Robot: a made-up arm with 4 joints.
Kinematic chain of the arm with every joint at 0, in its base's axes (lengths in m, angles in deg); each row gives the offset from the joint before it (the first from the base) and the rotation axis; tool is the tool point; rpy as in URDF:
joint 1: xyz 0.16 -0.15 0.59 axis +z
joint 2: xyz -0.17 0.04 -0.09 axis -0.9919 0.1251 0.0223
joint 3: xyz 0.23 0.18 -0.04 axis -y
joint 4: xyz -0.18 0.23 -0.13 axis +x
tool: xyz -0.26 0 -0.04 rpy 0 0 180
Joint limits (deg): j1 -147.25..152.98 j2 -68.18..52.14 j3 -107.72..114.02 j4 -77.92..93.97
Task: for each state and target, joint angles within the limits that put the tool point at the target. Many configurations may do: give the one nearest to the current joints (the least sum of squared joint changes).
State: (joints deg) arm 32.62 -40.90 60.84 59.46
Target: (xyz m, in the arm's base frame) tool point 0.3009 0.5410 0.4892
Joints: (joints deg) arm -3.19 -46.36 71.43 56.37
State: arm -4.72 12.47 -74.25 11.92
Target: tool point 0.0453 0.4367 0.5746
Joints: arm -17.47 26.40 -62.96 -6.96
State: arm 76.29 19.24 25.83 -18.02
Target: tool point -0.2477 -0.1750 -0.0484
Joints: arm 93.82 5.52 62.83 12.45
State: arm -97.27 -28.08 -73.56 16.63
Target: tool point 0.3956 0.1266 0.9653
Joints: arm -97.50 -36.89 -65.37 -6.71
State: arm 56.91 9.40 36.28 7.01
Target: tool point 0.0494 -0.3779 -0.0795
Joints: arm 66.88 45.31 36.23 -25.37
